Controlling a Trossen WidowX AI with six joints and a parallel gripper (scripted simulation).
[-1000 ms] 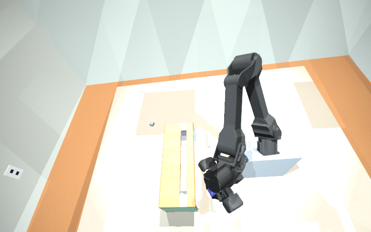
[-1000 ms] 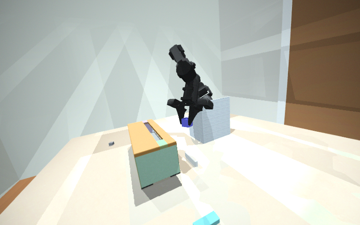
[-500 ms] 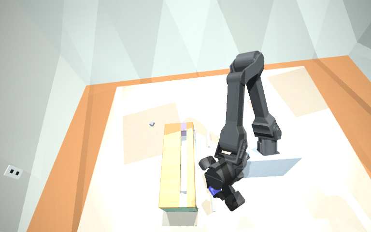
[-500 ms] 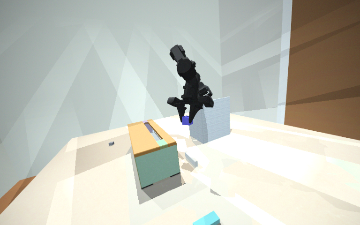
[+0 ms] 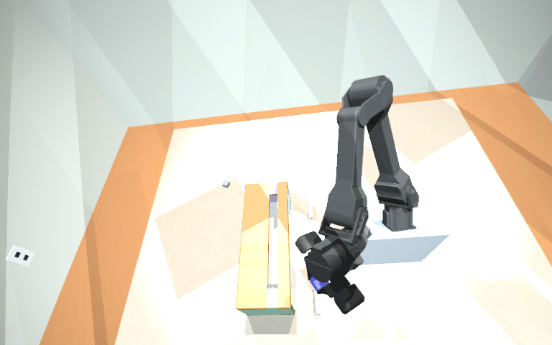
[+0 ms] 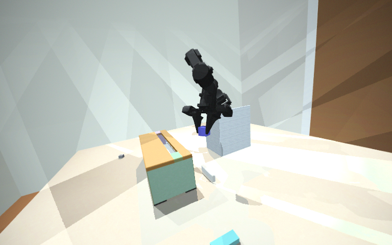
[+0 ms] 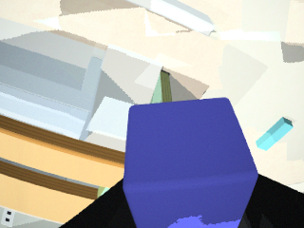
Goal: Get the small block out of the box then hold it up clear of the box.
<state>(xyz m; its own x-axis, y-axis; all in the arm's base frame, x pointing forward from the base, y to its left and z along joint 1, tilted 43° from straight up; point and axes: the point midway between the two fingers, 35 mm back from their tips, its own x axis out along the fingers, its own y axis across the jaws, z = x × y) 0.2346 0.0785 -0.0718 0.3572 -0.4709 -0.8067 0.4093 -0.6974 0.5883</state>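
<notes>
My gripper tip is 1 cm past the blue block, 1 cm to the left of it and 1 cm below it. The rest, counted from my gripper tip: cyan block 11 cm ahead, 22 cm to the left, 17 cm below; grey piece 27 cm ahead, 46 cm to the right, 17 cm below; long box 8 cm ahead, 16 cm to the right, 11 cm below.
</notes>
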